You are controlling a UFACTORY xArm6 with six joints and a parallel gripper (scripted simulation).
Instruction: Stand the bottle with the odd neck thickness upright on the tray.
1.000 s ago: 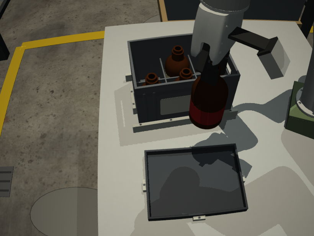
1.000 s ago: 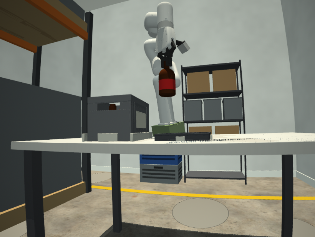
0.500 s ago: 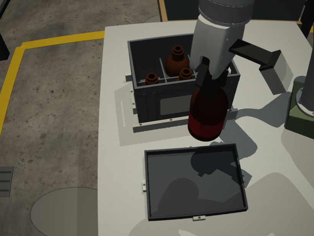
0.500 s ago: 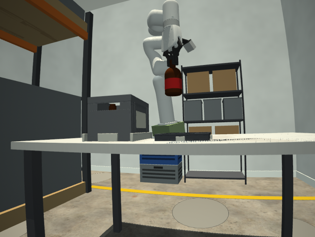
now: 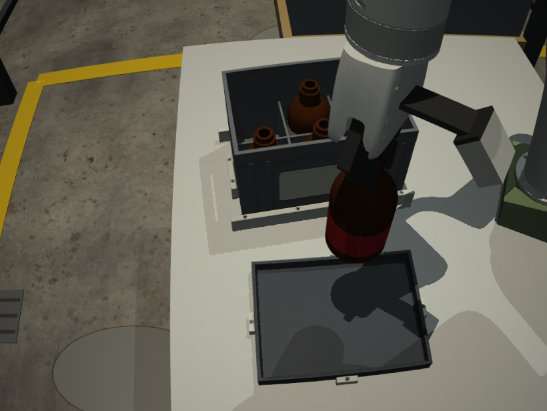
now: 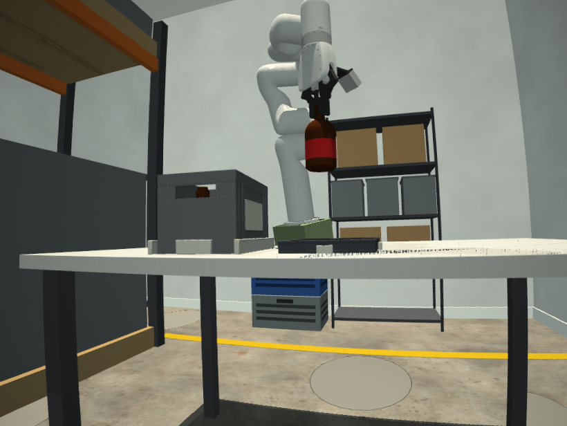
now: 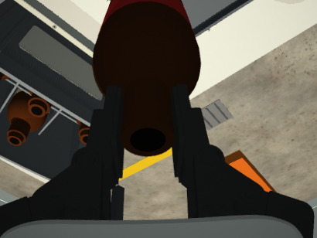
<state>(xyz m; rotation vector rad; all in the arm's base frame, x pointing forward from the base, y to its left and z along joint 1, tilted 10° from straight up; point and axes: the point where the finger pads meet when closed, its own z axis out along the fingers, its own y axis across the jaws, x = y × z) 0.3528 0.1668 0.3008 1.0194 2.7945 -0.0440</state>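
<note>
Right now the glass bottle is 70 mm below my hand. From my hand the other things lie so: dark tray: 10 mm ahead, 30 mm to the left, 320 mm below; then dark crate: 10 mm ahead, 260 mm to the right, 250 mm below.
</note>
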